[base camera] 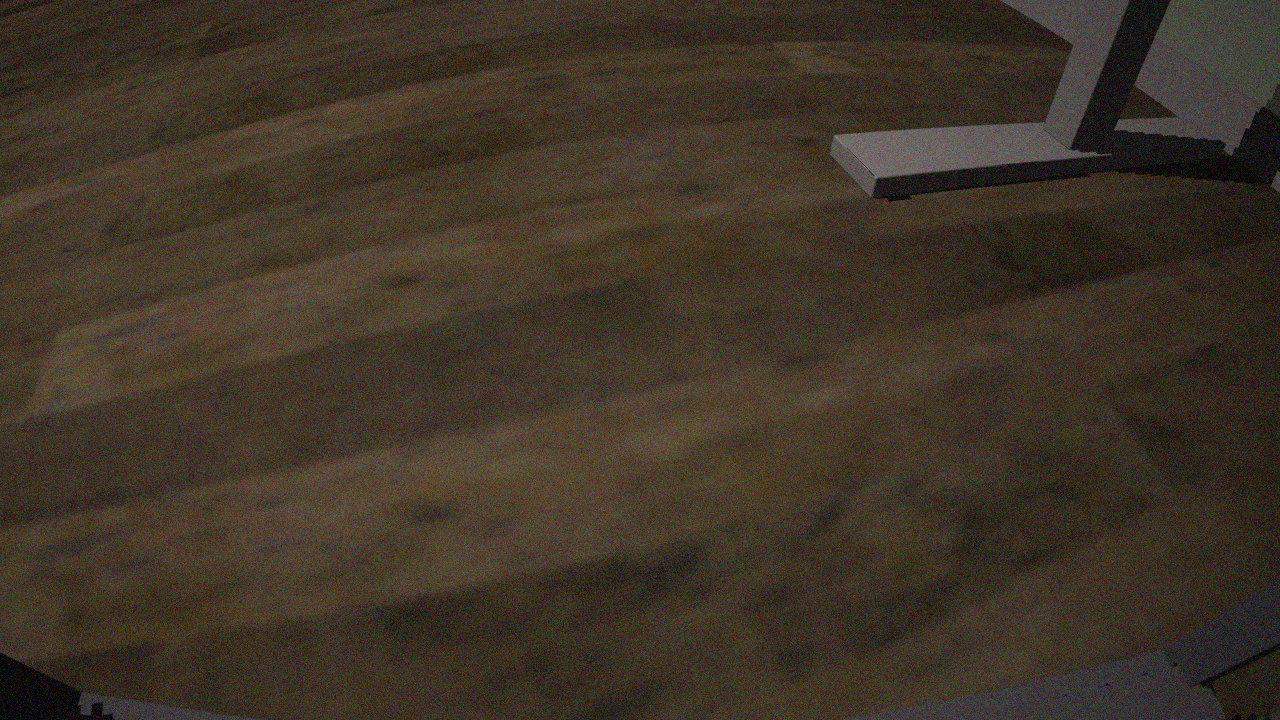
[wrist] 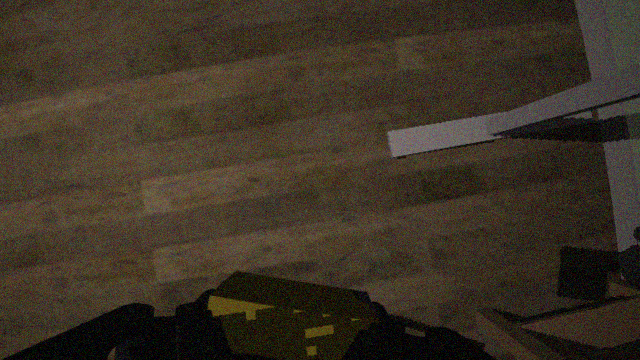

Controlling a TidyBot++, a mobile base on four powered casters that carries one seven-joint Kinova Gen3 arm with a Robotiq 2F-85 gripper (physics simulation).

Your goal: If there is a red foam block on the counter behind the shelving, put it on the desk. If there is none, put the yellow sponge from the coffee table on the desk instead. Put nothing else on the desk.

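Frame: origin at the arm's base, x ahead, y left, z up, level; millimetres.
Seen in the pictures: gripper, between the fingertips: [wrist: 293, 305].
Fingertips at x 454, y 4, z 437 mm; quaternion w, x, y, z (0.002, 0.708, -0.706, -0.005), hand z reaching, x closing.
Observation:
Offsets run from my fingertips to a thing's top centre. "spot": to the spot under its first point. Level surfaces: height alone.
The yellow sponge {spot: 9 mm ahead, 0 mm left, 45 mm up} [wrist: 290, 327] shows at the bottom of the wrist view, partly in shadow. My gripper [wrist: 293, 305] is shut on it, with a dark finger on each side, and holds it above the wooden floor. The sponge and gripper do not show in the base camera view. No red foam block, counter or shelving can be made out. I cannot tell whether the pale stand at the right belongs to the desk; no desk top can be made out.
A pale flat foot [base camera: 957, 154] [wrist: 440, 134] with a slanting upright post [base camera: 1087, 76] stands on the wooden floor {834 mm down} [base camera: 537, 358] [wrist: 250, 175] at the right. A pale wall base shows behind it. A light brown wooden piece {spot: 273 mm back, 852 mm right, 684 mm down} [wrist: 590, 325] is at the wrist view's lower right, near dark shadows.

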